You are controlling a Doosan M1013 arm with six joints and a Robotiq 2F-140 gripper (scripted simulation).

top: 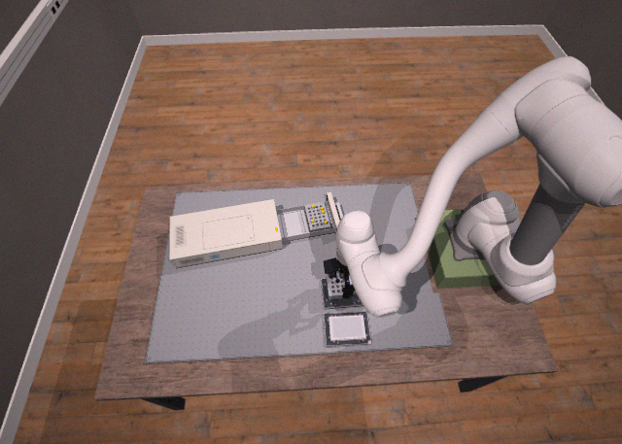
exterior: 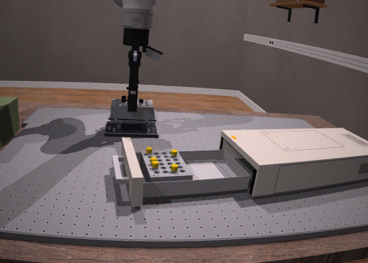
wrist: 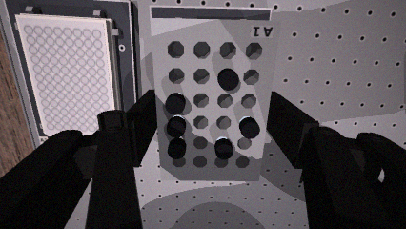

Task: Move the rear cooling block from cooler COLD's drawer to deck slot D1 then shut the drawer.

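My gripper is now 100 mm above the deck slot D1. Round my hand: cooling block 30 mm below; white well plate 140 mm to the left, 80 mm below; drawer 120 mm ahead, 320 mm to the right, 60 mm below.
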